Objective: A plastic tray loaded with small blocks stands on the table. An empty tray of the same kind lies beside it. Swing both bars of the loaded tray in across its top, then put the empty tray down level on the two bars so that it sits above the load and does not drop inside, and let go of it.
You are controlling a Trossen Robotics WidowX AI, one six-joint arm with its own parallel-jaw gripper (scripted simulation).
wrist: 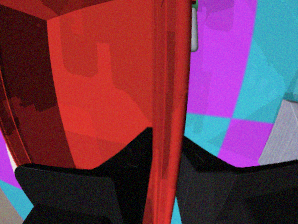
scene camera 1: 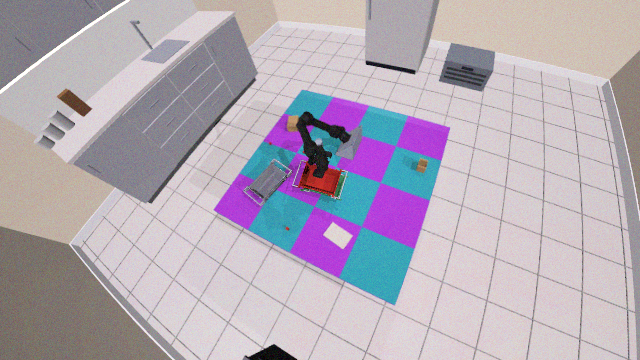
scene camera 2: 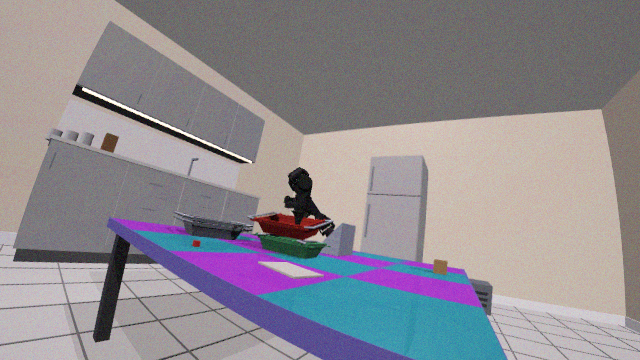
Scene:
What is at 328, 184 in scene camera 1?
A red tray.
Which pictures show the red tray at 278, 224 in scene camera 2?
The wrist view, scene camera 1 and scene camera 2: all of them.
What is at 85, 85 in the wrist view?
A red tray.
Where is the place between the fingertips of my gripper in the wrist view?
At 159, 132

